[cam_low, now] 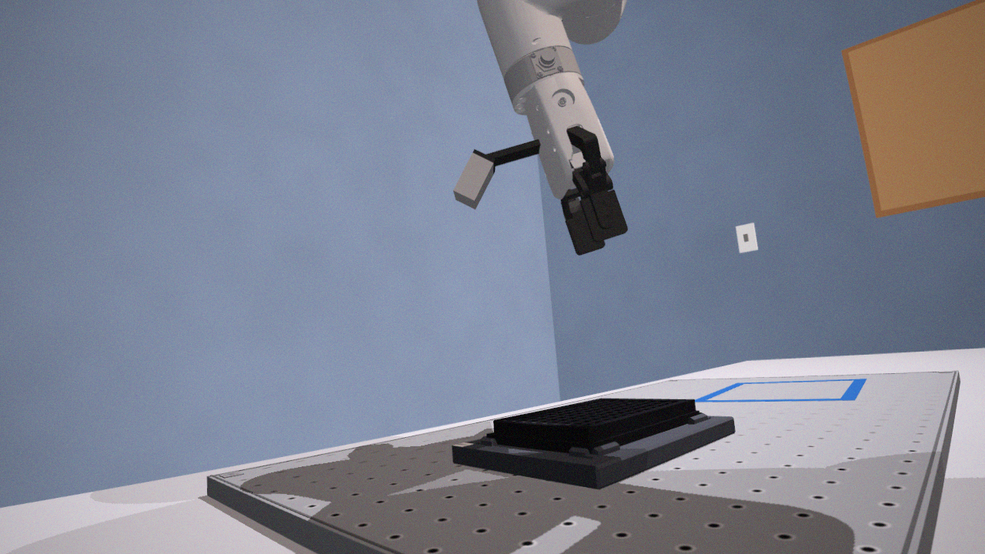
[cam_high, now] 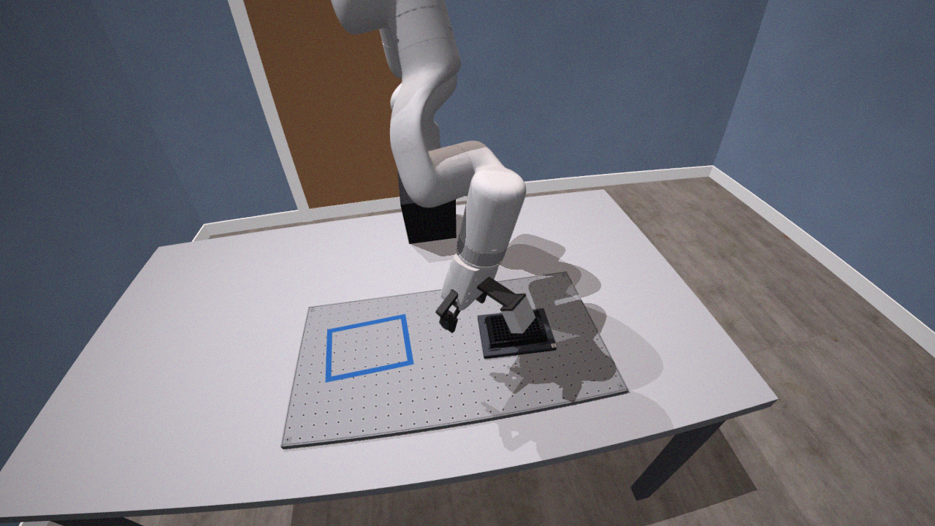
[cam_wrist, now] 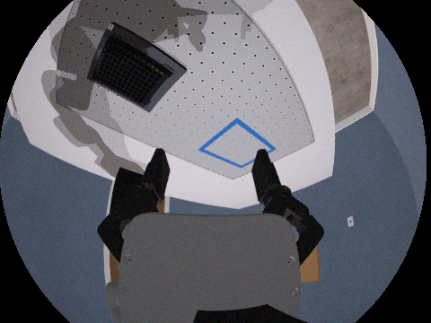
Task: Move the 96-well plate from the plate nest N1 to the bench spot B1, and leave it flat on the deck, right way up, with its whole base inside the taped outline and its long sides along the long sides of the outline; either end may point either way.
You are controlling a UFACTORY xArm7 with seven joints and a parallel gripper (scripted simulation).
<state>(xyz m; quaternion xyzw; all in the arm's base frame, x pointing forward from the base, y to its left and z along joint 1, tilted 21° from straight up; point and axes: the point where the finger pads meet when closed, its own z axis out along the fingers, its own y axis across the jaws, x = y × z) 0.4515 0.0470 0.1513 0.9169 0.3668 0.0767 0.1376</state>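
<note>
My hand is 16 cm above the black 96-well plate, 12 cm to the right of it and 6 cm past it. From my hand the other things lie so: dark plate nest N1 (17 cm below, 12 cm to the left, 6 cm behind); label (19 cm to the left, 16 cm below, 1 cm behind).
</note>
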